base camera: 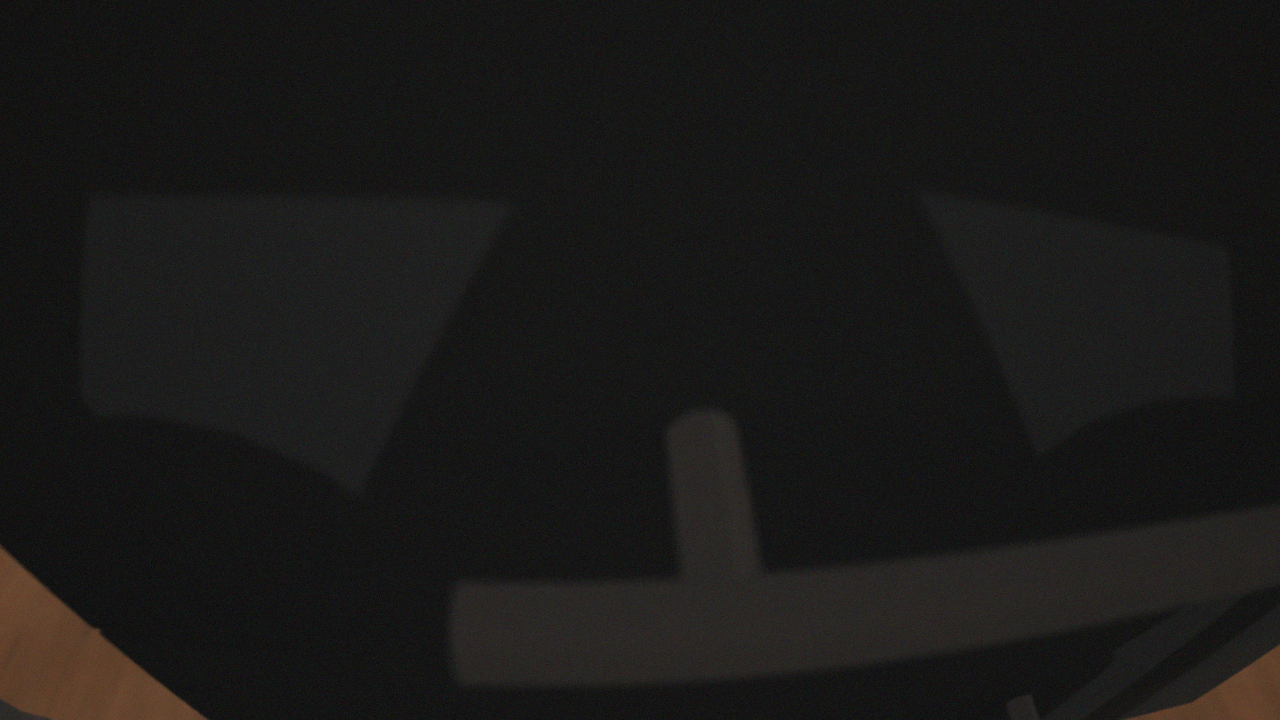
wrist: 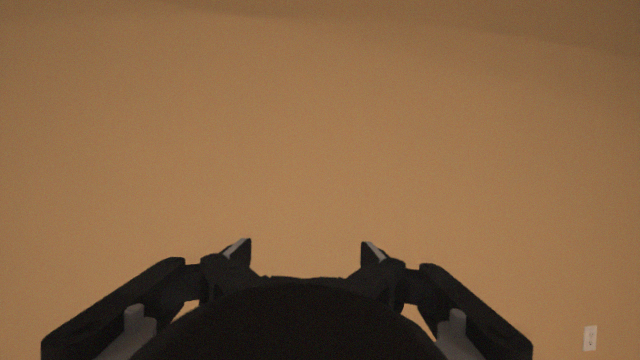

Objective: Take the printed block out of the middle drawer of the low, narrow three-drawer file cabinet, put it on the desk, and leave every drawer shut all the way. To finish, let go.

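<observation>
My gripper is open and empty at the bottom of the wrist view, its two fingertips wide apart in front of a plain tan wall. A near-black surface fills most of the base camera view, very close. I cannot tell whether it is part of the file cabinet. A blurred grey-brown bar with a short upright stem crosses its lower part; it looks like a handle, but this is unclear. The printed block, the drawers and the desk top cannot be made out in either view.
Brown wooden floor shows at the lower left corner of the base camera view, with another piece at the lower right. The tan wall stands ahead in the wrist view, with a white outlet at the lower right.
</observation>
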